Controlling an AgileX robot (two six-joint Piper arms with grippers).
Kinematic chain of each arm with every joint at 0, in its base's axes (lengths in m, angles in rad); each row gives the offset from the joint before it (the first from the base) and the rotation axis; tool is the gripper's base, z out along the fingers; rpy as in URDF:
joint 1: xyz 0 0 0.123 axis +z
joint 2: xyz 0 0 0 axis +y
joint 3: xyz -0.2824 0 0.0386 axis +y
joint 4: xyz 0.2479 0 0.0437 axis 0.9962 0 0.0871
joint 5: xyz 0 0 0 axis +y
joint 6: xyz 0.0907 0 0.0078 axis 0.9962 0 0.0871
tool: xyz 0 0 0 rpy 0 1.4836 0
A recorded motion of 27 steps. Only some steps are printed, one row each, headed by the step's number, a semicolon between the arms.
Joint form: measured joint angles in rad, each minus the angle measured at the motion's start. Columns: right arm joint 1, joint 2, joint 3, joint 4, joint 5, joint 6; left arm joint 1, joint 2, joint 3, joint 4, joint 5, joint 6.
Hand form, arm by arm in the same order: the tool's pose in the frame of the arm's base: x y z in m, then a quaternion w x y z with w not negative. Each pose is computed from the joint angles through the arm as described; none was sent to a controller.
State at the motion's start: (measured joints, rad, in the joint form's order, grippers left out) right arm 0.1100 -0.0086 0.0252 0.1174 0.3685 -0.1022; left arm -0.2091 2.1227 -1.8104 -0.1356 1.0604 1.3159
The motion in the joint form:
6: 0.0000 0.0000 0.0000 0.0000 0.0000 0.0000; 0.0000 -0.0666 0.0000 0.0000 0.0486 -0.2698
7: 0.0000 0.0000 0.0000 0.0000 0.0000 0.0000; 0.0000 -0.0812 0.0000 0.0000 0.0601 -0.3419
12: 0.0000 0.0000 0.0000 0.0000 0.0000 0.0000; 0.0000 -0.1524 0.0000 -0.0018 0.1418 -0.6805
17: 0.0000 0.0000 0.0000 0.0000 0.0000 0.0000; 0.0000 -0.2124 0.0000 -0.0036 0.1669 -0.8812
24: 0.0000 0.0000 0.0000 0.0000 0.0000 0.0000; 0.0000 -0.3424 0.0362 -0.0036 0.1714 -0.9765
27: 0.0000 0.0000 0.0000 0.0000 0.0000 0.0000; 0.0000 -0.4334 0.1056 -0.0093 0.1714 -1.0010
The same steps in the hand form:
6: 0.0521 0.0096 0.1721 0.59312 -0.05374 0.80164 0.05184; 0.4322 -0.1030 0.2507 0.16393 0.56239 0.81045 0.00231
7: 0.0521 0.0096 0.1721 0.59312 -0.05374 0.80164 0.05184; 0.4293 -0.1024 0.2569 0.16542 0.53339 0.82953 -0.00328
12: 0.0521 0.0096 0.1721 0.59312 -0.05374 0.80164 0.05184; 0.4119 -0.0993 0.2855 0.15790 0.39068 0.90623 -0.03435
17: 0.0521 0.0096 0.1721 0.59312 -0.05374 0.80164 0.05184; 0.3995 -0.0969 0.3099 0.17091 0.29961 0.93732 -0.04952
24: 0.0521 0.0096 0.1721 0.59312 -0.05374 0.80164 0.05184; 0.3708 -0.0909 0.3510 0.21205 0.25562 0.94161 -0.05528
27: 0.0521 0.0096 0.1721 0.59312 -0.05374 0.80164 0.05184; 0.3473 -0.0864 0.3649 0.22198 0.24382 0.94215 -0.06023

